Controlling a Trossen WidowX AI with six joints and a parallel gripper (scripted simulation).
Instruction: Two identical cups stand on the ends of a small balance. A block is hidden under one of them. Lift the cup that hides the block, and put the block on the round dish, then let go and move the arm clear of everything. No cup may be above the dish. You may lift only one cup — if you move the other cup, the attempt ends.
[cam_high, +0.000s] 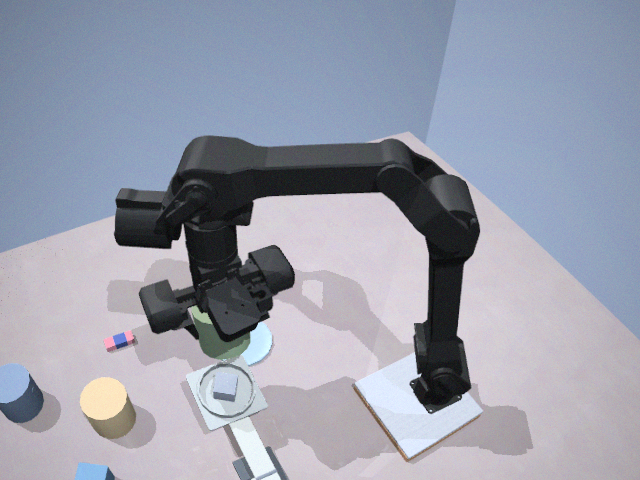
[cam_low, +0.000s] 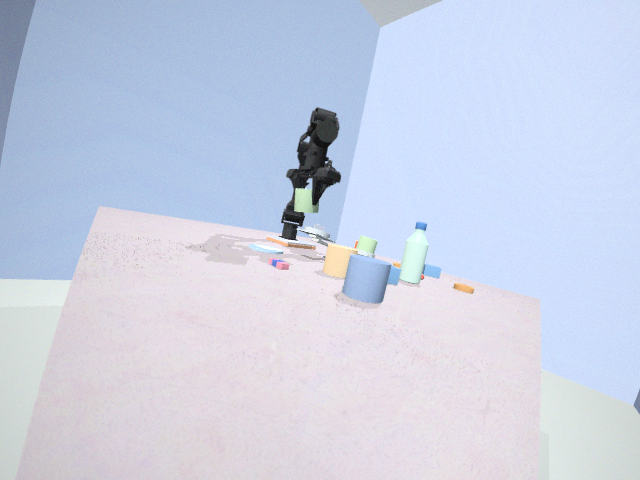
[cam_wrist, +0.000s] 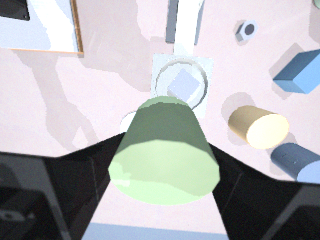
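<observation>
The pale lavender block lies 20 mm ahead of my gripper tip, 50 mm to the left of it and 70 mm below it. Also, from my gripper tip: round light-blue dish: 50 mm behind, 70 mm to the right, 150 mm below; pink-and-blue piece: 150 mm ahead, 140 mm to the right, 150 mm below; tan cylinder: 200 mm ahead, 20 mm to the right, 120 mm below.
</observation>
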